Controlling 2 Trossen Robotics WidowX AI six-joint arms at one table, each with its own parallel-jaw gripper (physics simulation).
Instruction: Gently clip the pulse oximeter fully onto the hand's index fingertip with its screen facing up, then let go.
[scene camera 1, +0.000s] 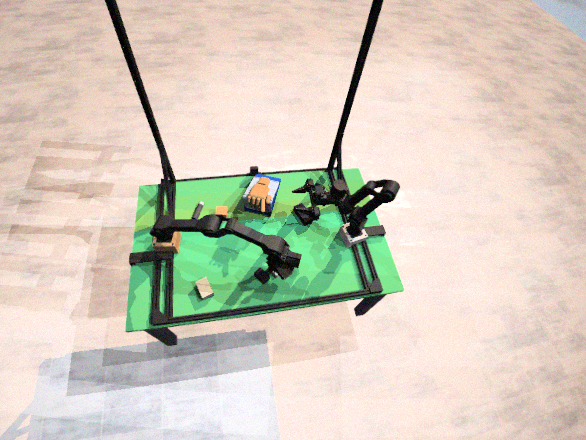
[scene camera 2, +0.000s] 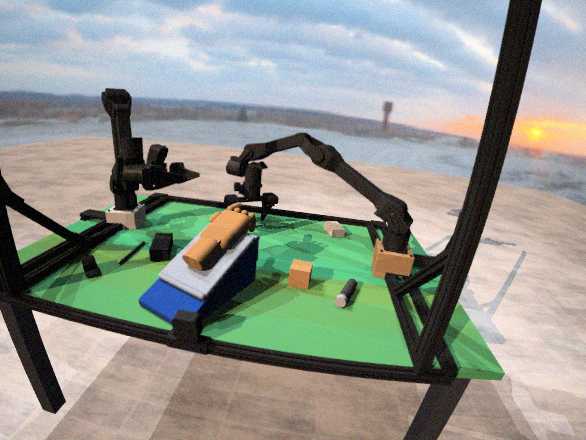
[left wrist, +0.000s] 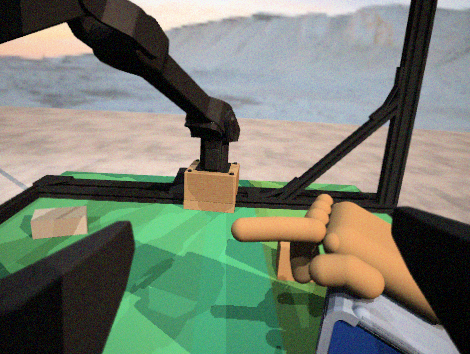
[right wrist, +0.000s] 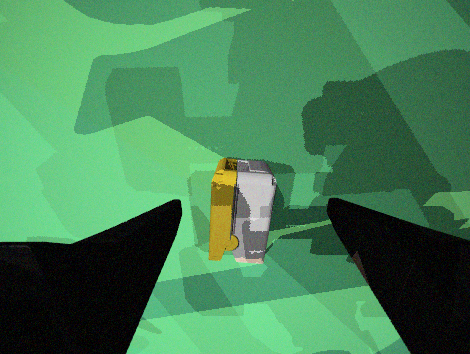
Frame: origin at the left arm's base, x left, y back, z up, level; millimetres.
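Where they show: left gripper, fingertip midpoint: (scene camera 1: 293, 200) (scene camera 2: 193, 176) (left wrist: 263, 227); right gripper, fingertip midpoint: (scene camera 1: 273, 272) (right wrist: 254, 205); left arm's base, link origin: (scene camera 1: 354, 230) (scene camera 2: 125, 207); right arm's base, link origin: (scene camera 1: 164, 236) (scene camera 2: 394, 247) (left wrist: 213, 167).
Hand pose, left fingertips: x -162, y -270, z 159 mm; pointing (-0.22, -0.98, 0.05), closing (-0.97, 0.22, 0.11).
Note:
Things, the pixels of their centre, and the offset from my left fingertips.
- oximeter, body centre: (right wrist: 239, 210) dx +203, dy -153, dz -202 mm
- orange cube, body centre: (left wrist: 295, 255) (scene camera 2: 300, 274) (scene camera 1: 221, 213) dx -162, dy -295, dz -192 mm
- dark cylinder, body centre: (scene camera 2: 346, 292) (scene camera 1: 198, 210) dx -222, dy -401, dz -204 mm
- beige block, body centre: (left wrist: 60, 221) (scene camera 2: 334, 228) (scene camera 1: 204, 288) dx +178, dy -467, dz -202 mm
- black block, body centre: (scene camera 2: 161, 246) (scene camera 1: 303, 214) dx -31, dy +87, dz -200 mm
- thin black stick, body centre: (scene camera 2: 131, 252) dx -58, dy +167, dz -213 mm
The oximeter (right wrist: 243, 210), yellow on one side and grey-white on the other, lies on its side on the green table, seen between and below the right fingertips. Its screen cannot be made out. My right gripper (scene camera 1: 274, 275) (right wrist: 254, 205) is open, pointing down above it, with nothing between its fingers. The orange hand (scene camera 1: 260, 189) (scene camera 2: 227, 230) (left wrist: 362, 242) rests palm down on a blue and white wedge (scene camera 2: 237, 286) (left wrist: 357, 340), its index finger (left wrist: 277, 229) extended and bare. My left gripper (scene camera 1: 295, 200) (scene camera 2: 194, 175) (left wrist: 263, 227) is open and empty, level, beside the hand.
An orange cube (scene camera 1: 221, 210) (scene camera 2: 300, 275) and a dark cylinder (scene camera 1: 199, 210) (scene camera 2: 346, 293) lie beside the wedge. A beige block (scene camera 1: 204, 287) (scene camera 2: 334, 229) (left wrist: 59, 222) lies farther off. A black block (scene camera 2: 161, 246) and a thin black stick (scene camera 2: 131, 253) lie near the left arm.

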